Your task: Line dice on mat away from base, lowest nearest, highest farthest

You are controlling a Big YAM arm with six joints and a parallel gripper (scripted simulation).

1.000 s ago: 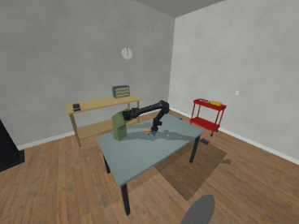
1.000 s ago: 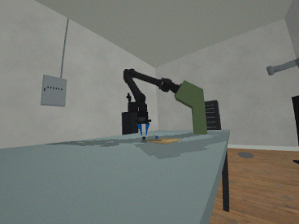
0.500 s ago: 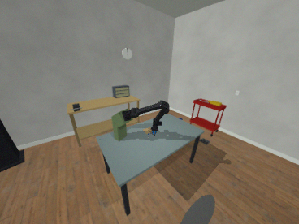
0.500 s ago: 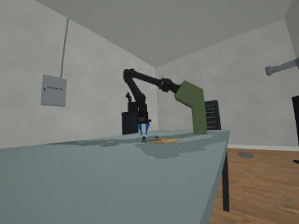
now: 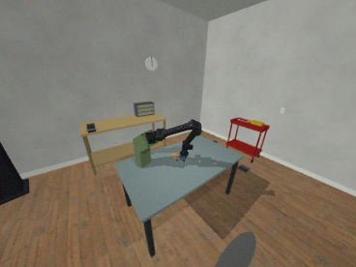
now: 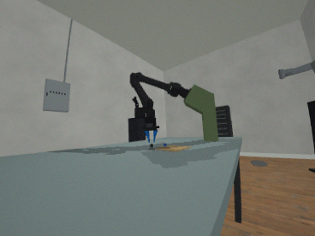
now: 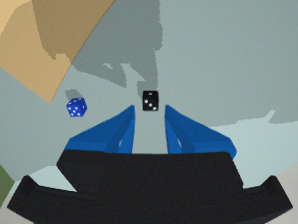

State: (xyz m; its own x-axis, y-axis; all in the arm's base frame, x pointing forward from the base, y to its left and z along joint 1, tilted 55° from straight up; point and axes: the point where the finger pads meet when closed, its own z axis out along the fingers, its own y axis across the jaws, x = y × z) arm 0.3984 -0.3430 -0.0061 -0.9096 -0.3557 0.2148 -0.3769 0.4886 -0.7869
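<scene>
Right now my hand is 3 cm above the black die. Round my hand: blue die: 7 cm to the left, 4 cm behind, 3 cm below; white die: 10 cm behind, 3 cm below, 2 cm to the left; tan mat: 15 cm to the left, 4 cm ahead, 3 cm below.
</scene>
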